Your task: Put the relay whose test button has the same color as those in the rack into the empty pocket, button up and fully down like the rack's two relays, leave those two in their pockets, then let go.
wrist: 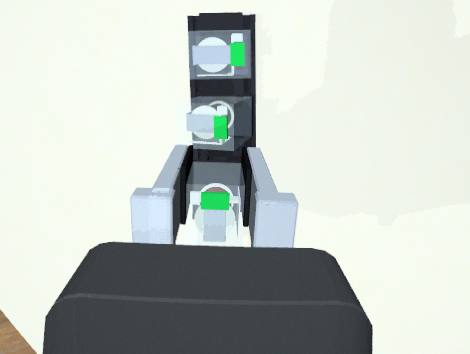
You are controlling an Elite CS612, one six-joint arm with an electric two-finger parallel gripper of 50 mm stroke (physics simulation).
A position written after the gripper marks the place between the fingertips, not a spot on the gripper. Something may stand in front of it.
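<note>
The gripper [216, 170] is in view, and with it a black rack [236, 86].
</note>
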